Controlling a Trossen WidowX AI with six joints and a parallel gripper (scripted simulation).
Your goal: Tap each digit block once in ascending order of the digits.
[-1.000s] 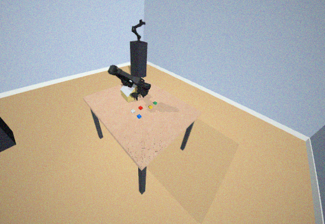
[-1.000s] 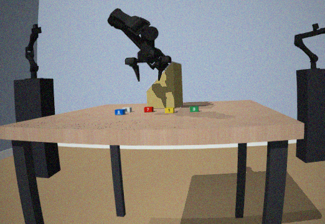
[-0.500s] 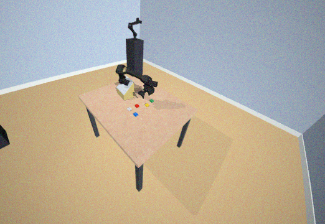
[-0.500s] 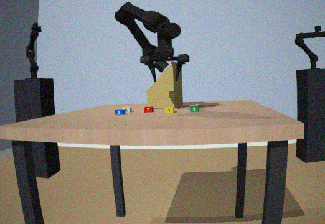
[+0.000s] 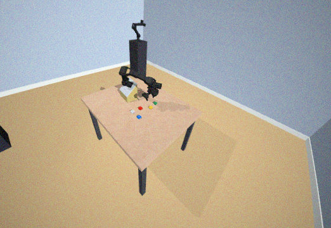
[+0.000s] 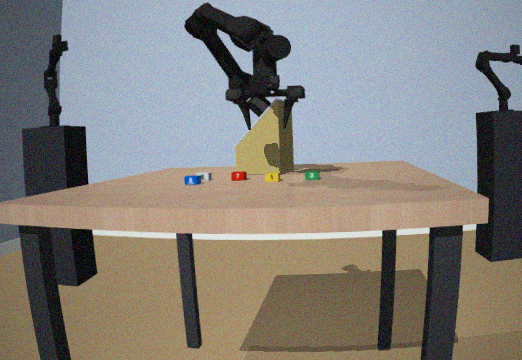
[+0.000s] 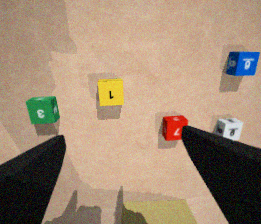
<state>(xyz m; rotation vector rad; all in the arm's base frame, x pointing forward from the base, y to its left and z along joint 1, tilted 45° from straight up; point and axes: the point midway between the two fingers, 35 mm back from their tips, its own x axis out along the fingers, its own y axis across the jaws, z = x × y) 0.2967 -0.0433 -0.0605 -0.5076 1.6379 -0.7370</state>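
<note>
Now: gripper tip 110 mm above the yellow block and 10 mm to the right of it. From my gripper tip the other things lie so: green block: 110 mm below, 100 mm to the left, 10 mm behind; then red block: 110 mm below, 80 mm to the right, 60 mm behind; then blue block: 180 mm to the right, 110 mm below, 20 mm ahead.
</note>
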